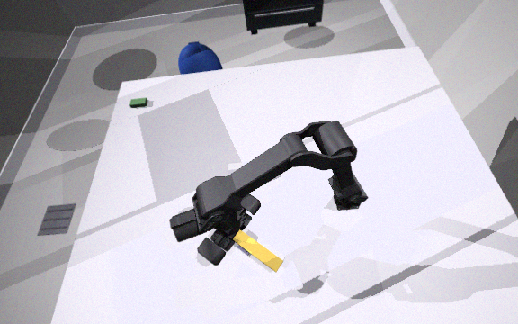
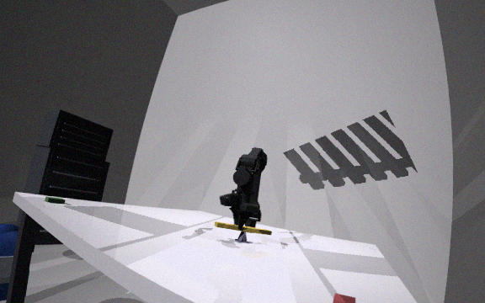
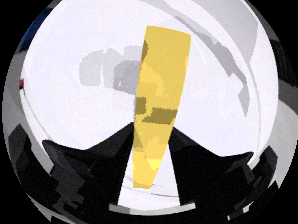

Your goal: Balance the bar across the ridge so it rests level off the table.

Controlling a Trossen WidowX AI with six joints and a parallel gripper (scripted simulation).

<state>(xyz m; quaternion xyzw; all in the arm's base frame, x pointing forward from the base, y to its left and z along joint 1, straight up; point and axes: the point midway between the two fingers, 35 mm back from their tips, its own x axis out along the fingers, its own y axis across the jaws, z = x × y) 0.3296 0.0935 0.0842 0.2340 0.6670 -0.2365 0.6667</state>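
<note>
Right now the yellow bar is 20 mm behind my gripper tip and 20 mm to the left of it. Round my gripper tip: red block (410 mm ahead, 410 mm to the left, 30 mm below); then green block (410 mm ahead, 590 mm to the right, 40 mm below).
</note>
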